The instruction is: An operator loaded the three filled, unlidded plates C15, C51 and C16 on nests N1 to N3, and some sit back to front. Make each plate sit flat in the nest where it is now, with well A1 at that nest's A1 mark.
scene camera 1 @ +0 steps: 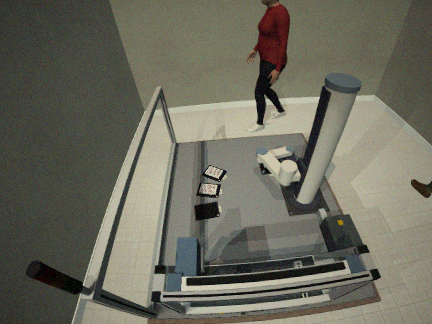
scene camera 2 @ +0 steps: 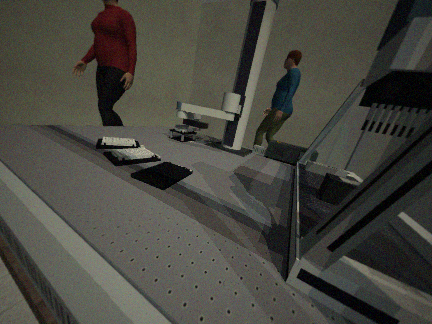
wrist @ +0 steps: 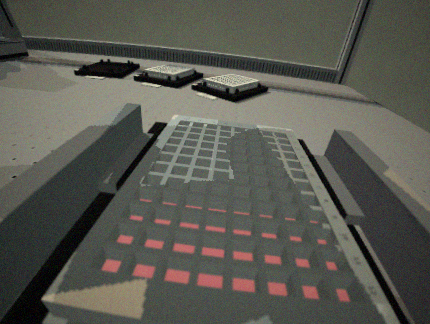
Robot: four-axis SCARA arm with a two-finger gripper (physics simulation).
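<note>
My gripper (wrist: pixel 234 134) (scene camera 2: pixel 183 129) is shut on a filled plate (wrist: pixel 215 215), holding it level at or just above a small black stand (scene camera 2: pixel 189 136) (scene camera 1: pixel 264 170); contact cannot be told. Pink liquid shows in its nearer wells. A black nest (scene camera 1: pixel 207 211) (scene camera 2: pixel 162 175) (wrist: pixel 107 69) is empty. A white plate (scene camera 1: pixel 209 189) (scene camera 2: pixel 136 153) (wrist: pixel 170 72) sits in the middle nest (wrist: pixel 185 81). Another white plate (scene camera 1: pixel 215 172) (scene camera 2: pixel 119 141) (wrist: pixel 232 81) sits in the far nest (wrist: pixel 257 91), on the right in the wrist view. Plate names and A1 marks are too small to read.
The arm's column (scene camera 1: pixel 327 145) (scene camera 2: pixel 248 75) stands behind the gripper. A dark box (scene camera 1: pixel 340 232), a blue block (scene camera 1: pixel 187 254) and a framed rail unit (scene camera 1: pixel 270 281) stand at other edges of the deck. A glass panel frame (scene camera 1: pixel 129 200) borders the nest side. People stand beyond the deck.
</note>
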